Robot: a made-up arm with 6 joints.
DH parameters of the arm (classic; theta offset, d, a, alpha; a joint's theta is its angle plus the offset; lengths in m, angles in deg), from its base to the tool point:
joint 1: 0 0.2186 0 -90
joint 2: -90 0 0.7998 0
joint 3: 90 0.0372 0 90
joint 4: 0 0.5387 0 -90
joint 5: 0 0 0 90
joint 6: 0 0.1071 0 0
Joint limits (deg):
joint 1: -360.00..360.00
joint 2: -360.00..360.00
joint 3: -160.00..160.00
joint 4: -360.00..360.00
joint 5: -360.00..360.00
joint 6: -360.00..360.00
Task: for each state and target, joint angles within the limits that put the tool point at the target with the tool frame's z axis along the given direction. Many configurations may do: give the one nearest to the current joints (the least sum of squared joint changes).
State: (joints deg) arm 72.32 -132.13 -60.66 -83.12 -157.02 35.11
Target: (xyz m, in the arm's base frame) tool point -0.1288 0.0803 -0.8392 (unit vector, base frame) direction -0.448 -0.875 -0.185
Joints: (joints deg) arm 103.74 -160.34 -77.74 -130.55 -122.22 35.11
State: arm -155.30 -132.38 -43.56 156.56 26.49 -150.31
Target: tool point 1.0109 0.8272 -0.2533 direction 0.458 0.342 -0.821
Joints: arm -138.87 -96.25 -27.20 173.29 21.92 -150.31
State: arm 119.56 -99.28 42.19 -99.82 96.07 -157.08
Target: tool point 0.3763 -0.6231 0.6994 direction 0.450 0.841 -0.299
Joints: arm 117.42 -91.84 93.46 -55.16 106.48 -157.08
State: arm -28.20 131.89 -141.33 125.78 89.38 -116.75
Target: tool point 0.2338 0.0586 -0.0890 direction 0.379 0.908 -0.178
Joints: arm -22.20 178.37 -159.89 86.29 99.58 -116.75
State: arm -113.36 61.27 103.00 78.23 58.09 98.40
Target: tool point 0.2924 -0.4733 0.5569 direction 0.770 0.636 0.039
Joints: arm -72.48 18.18 124.04 73.61 105.10 98.40
